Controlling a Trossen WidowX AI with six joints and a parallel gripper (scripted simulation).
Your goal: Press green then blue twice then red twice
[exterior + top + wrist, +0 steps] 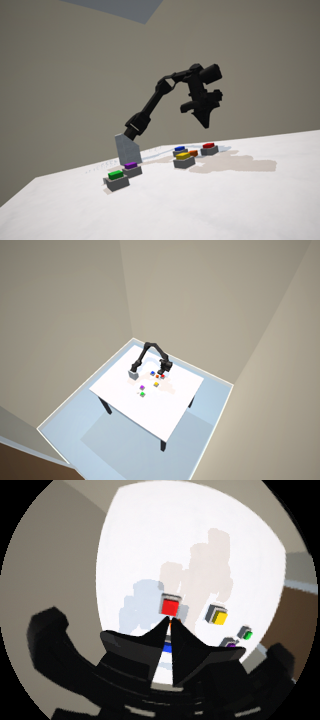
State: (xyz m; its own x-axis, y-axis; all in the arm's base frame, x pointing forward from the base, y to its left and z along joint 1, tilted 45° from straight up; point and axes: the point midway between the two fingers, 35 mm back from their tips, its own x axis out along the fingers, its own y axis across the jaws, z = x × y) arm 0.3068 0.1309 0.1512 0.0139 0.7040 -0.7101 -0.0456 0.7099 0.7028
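Right now the red button is 7 cm below my gripper tip and 1 cm behind it. Also, from my gripper tip: orange block 9 cm below, 7 cm behind, 3 cm to the right; yellow button 14 cm to the right, 7 cm below, 1 cm behind; blue button 14 cm behind, 7 cm below, 3 cm to the right.
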